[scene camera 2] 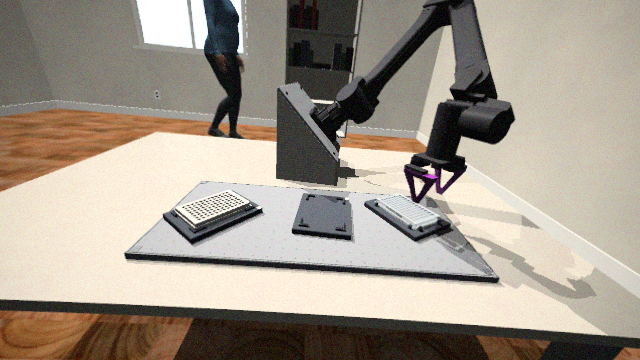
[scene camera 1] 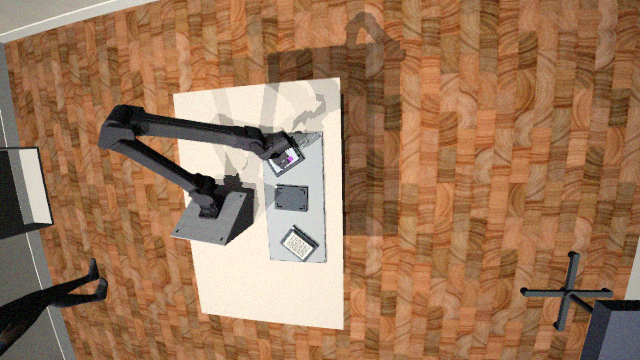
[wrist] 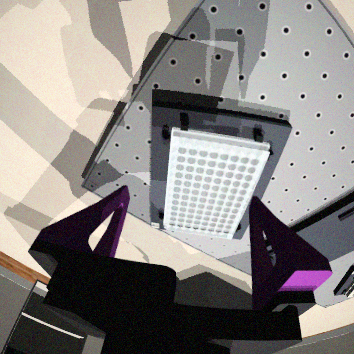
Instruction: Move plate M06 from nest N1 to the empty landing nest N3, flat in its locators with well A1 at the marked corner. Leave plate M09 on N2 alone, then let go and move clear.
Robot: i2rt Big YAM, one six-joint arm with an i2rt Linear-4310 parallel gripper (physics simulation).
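A clear-white well plate [scene camera 1: 283, 169] [scene camera 2: 407, 211] [wrist: 212, 190] sits in a dark nest [scene camera 2: 372, 205] [wrist: 160, 155], at the right in the second scene view. My gripper [scene camera 2: 429, 196] [wrist: 188, 196] is open and empty above its far end; in the wrist view the fingertips flank the plate's lower part, the right one close to its edge. The empty dark nest [scene camera 1: 291, 198] [scene camera 2: 324, 216] with corner locators is in the middle, a small white mark at its far right corner in the second scene view. A cream plate [scene camera 1: 298, 243] [scene camera 2: 212, 209] sits in the left nest. Plate labels are not readable.
All nests stand on a grey perforated board [scene camera 1: 315, 172] [scene camera 2: 270, 255] [wrist: 300, 65] on a cream table [scene camera 1: 270, 295] [scene camera 2: 75, 250]. The arm's wedge-shaped base [scene camera 1: 240, 215] [scene camera 2: 305, 145] stands behind the board. A person [scene camera 2: 225, 65] is in the background.
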